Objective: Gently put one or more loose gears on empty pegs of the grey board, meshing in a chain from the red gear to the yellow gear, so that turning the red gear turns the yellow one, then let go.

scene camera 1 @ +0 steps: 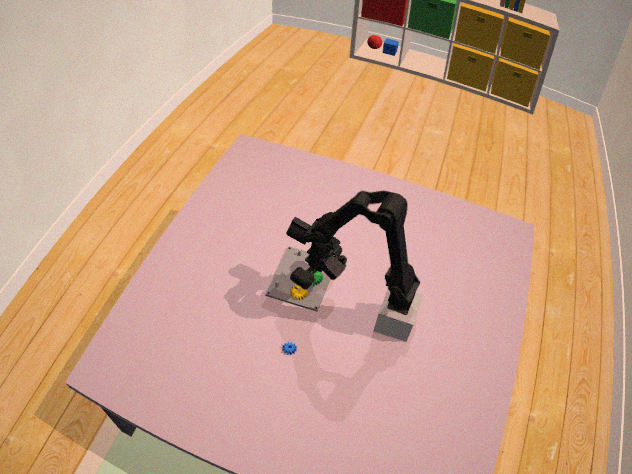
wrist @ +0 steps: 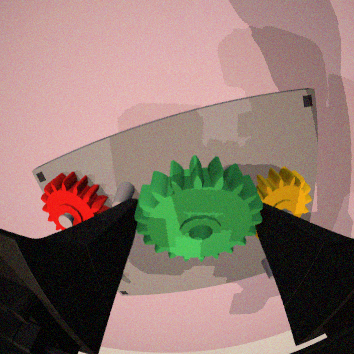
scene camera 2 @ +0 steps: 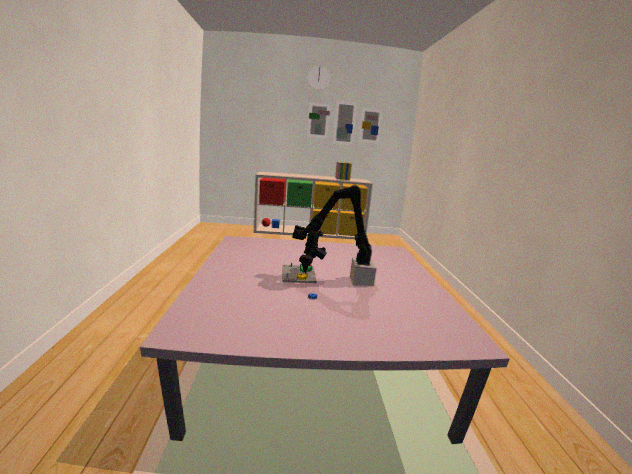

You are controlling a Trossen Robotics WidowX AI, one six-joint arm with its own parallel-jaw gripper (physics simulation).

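Places are measured from the arm's base along level axes (x ahead, y left, z up), in centimetres.
Pixels of known places: gripper, fingertip midpoint: (scene camera 1: pixel 312 278) (wrist: pixel 198 208) (scene camera 2: pixel 306 269); arm's base, link origin: (scene camera 1: pixel 400 302) (scene camera 2: pixel 363 262).
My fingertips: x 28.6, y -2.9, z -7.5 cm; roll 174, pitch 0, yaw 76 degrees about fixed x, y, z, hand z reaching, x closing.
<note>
For each thing: its top centre in the pictures, then the offset to it from my fingertips. "*": a spot on its surface instead. Level surfaces: height alone.
- green gear, top centre: (wrist: pixel 201 234) (scene camera 1: pixel 312 274) (scene camera 2: pixel 306 266) dx +0.3, dy -0.1, dz +1.7 cm
- grey board, top centre: (wrist: pixel 193 256) (scene camera 1: pixel 302 272) (scene camera 2: pixel 299 268) dx +3.9, dy -0.8, dz +0.0 cm
- red gear, surface spot: (wrist: pixel 69 197) * dx -1.6, dy -7.9, dz -0.8 cm
- yellow gear, top centre: (wrist: pixel 282 214) (scene camera 1: pixel 299 290) (scene camera 2: pixel 302 274) dx +2.2, dy +5.5, dz -0.5 cm
- bare peg, top centre: (wrist: pixel 117 206) dx -0.8, dy -4.4, dz -0.2 cm
- blue gear, top centre: (scene camera 1: pixel 289 346) (scene camera 2: pixel 312 294) dx -3.4, dy +25.0, dz -1.4 cm
- pink table, surface height: dz -3.1 cm
My gripper (scene camera 1: pixel 311 277) (scene camera 2: pixel 305 268) (wrist: pixel 198 208) is shut on the green gear (scene camera 1: pixel 318 278) (scene camera 2: pixel 309 268) (wrist: pixel 200 207), holding it above the grey board (scene camera 1: pixel 281 269) (wrist: pixel 165 135). In the wrist view the green gear shows between the red gear (wrist: pixel 69 197) at left and the yellow gear (scene camera 1: pixel 298 292) (scene camera 2: pixel 301 276) (wrist: pixel 286 191) at right. Both sit on the board, partly hidden by my fingers. A bare peg (wrist: pixel 124 192) stands beside the red gear. The board directly under the green gear is hidden. The blue gear (scene camera 1: pixel 289 348) (scene camera 2: pixel 312 295) lies on the table, off the board.
The pink table (scene camera 1: pixel 204 357) (scene camera 2: pixel 255 326) carries the board and the arm's grey base block (scene camera 1: pixel 393 326) (scene camera 2: pixel 362 273). More bare pegs stand on the board, one at its left (scene camera 1: pixel 277 285) in scene camera 1. A shelf unit stands beyond the table.
</note>
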